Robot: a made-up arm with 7 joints. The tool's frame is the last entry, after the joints.
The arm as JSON. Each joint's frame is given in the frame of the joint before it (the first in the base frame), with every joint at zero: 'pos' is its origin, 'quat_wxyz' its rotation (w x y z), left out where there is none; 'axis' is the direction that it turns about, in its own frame. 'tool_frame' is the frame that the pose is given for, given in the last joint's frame.
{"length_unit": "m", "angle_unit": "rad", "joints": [
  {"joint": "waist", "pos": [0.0, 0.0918, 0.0], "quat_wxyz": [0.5, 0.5, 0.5, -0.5], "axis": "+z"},
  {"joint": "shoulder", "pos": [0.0, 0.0, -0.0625], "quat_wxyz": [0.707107, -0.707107, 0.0, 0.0], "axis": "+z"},
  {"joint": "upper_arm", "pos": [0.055, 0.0, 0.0], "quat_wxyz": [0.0, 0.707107, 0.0, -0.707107], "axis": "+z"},
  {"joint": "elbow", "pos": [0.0, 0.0, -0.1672], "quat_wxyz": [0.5, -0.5, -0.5, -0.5], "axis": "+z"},
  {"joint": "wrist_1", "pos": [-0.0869, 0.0, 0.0], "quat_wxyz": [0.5, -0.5, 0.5, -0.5], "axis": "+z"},
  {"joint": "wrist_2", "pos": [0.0, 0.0, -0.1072], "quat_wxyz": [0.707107, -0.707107, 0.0, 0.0], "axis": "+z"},
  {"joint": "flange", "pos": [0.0, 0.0, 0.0], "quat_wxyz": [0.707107, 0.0, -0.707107, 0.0], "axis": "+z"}
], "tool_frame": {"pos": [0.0, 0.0, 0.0], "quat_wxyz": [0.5, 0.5, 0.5, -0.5]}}
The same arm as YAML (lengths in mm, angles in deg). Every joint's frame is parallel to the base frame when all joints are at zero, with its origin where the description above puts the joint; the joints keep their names.
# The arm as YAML. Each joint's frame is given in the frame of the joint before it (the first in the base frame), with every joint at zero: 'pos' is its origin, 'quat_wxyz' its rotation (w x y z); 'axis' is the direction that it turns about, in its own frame. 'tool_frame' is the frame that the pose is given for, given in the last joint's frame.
length_unit: mm
angle_unit: deg
joints:
  - joint: waist
    pos: [0.0, 91.8, 0.0]
    quat_wxyz: [1.0, 0.0, 0.0, 0.0]
    axis: "-y"
  - joint: shoulder
    pos: [0.0, 62.5, 0.0]
    quat_wxyz: [1.0, 0.0, 0.0, 0.0]
    axis: "+x"
  - joint: upper_arm
    pos: [0.0, 0.0, -55.0]
    quat_wxyz: [1.0, 0.0, 0.0, 0.0]
    axis: "+z"
  - joint: elbow
    pos: [0.0, 0.0, -167.2]
    quat_wxyz: [1.0, 0.0, 0.0, 0.0]
    axis: "-y"
  - joint: wrist_1
    pos: [0.0, 0.0, -86.9]
    quat_wxyz: [1.0, 0.0, 0.0, 0.0]
    axis: "+z"
  - joint: wrist_2
    pos: [0.0, 0.0, -107.2]
    quat_wxyz: [1.0, 0.0, 0.0, 0.0]
    axis: "+y"
  - joint: flange
    pos: [0.0, 0.0, 0.0]
    quat_wxyz: [1.0, 0.0, 0.0, 0.0]
    axis: "-x"
tool_frame:
  pos: [0.0, 0.0, 0.0]
  quat_wxyz: [1.0, 0.0, 0.0, 0.0]

